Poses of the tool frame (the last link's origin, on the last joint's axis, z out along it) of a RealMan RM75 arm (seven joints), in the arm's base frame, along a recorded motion.
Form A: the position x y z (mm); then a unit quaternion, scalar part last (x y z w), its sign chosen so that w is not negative.
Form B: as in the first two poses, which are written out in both.
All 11 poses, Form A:
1: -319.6 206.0 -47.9 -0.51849 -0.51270 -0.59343 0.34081
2: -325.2 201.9 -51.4 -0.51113 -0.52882 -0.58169 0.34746
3: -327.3 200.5 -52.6 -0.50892 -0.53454 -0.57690 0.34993
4: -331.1 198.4 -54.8 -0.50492 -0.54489 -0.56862 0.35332
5: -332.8 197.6 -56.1 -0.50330 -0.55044 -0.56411 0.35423
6: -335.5 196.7 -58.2 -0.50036 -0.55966 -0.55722 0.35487
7: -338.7 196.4 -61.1 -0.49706 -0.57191 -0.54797 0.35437
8: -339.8 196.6 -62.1 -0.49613 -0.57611 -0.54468 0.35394
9: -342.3 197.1 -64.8 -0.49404 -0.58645 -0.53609 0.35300
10: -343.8 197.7 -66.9 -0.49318 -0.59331 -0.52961 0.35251
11: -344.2 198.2 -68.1 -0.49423 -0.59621 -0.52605 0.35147
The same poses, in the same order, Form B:
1: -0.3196 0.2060 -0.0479 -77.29 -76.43 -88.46
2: -0.3252 0.2019 -0.0514 -75.95 -78.58 -86.44
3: -0.3273 0.2005 -0.0526 -75.53 -79.34 -85.62
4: -0.3311 0.1984 -0.0548 -74.82 -80.74 -84.26
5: -0.3328 0.1976 -0.0561 -74.54 -81.53 -83.55
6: -0.3355 0.1967 -0.0582 -74.09 -82.87 -82.51
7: -0.3387 0.1964 -0.0611 -73.62 -84.70 -81.16
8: -0.3398 0.1966 -0.0621 -73.49 -85.34 -80.68
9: -0.3423 0.1971 -0.0648 -73.22 -86.91 -79.45
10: -0.3438 0.1977 -0.0669 -73.11 -87.95 -78.51
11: -0.3442 0.1982 -0.0681 -73.30 -88.42 -78.02
